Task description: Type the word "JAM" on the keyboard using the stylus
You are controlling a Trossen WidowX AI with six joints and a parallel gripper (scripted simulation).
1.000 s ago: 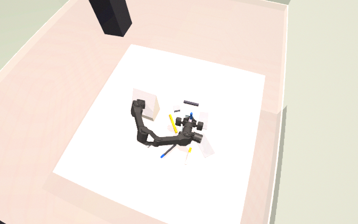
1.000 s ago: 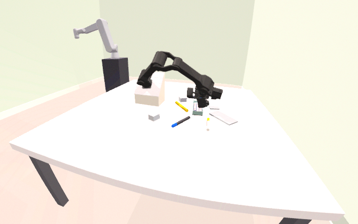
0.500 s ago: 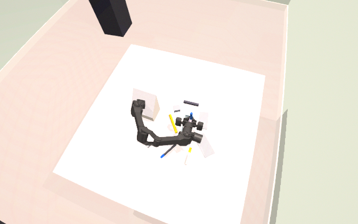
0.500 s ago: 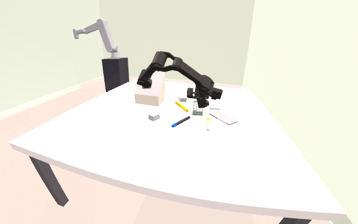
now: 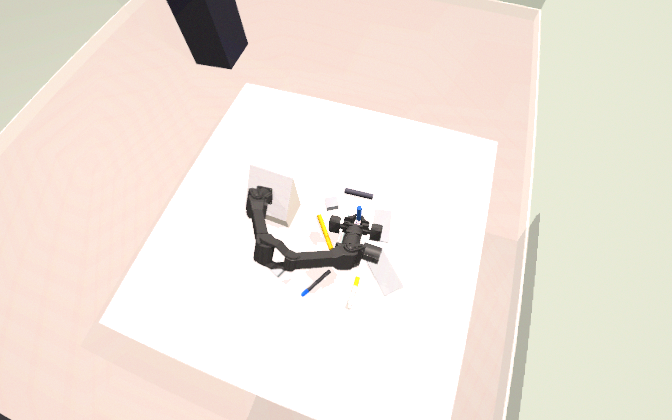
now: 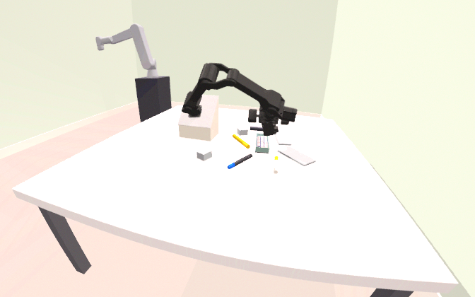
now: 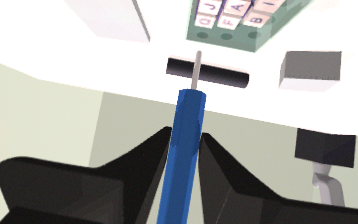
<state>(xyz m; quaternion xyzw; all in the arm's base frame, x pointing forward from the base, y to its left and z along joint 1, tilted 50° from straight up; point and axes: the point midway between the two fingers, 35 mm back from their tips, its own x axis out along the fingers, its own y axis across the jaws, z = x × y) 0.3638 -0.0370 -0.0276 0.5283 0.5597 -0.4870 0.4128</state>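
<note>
My gripper tip is 120 mm past the yellow marker, 60 mm to the left of it and 90 mm above it. Round my gripper tip: grey block (130 mm behind, 60 mm to the left, 90 mm below); then grey stylus tip (50 mm below); then blue stylus (10 mm below).
</note>
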